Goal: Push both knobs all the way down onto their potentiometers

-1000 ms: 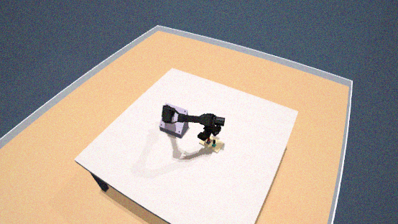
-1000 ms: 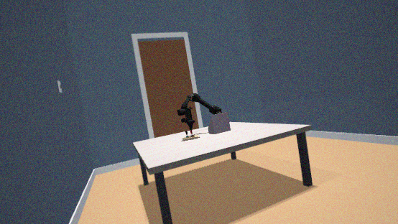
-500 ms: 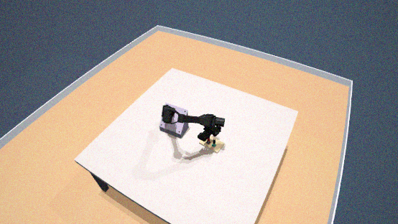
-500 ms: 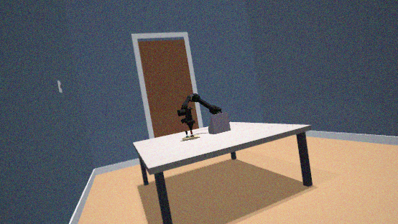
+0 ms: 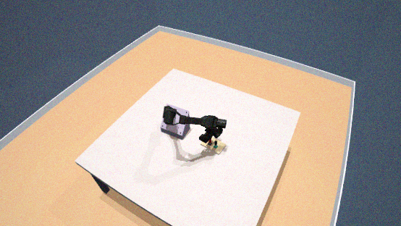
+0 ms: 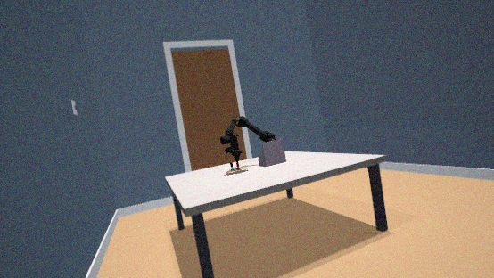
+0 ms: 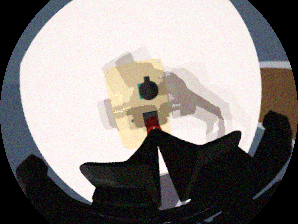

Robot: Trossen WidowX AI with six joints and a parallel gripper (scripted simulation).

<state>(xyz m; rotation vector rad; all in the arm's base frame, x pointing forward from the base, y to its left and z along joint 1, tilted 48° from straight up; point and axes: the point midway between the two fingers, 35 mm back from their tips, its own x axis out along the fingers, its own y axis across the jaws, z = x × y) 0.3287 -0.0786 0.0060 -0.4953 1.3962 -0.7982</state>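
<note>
The red knob is 1 cm below my gripper tip. Round my gripper tip: dark knob: 5 cm ahead, 1 cm to the right, 1 cm below.
</note>
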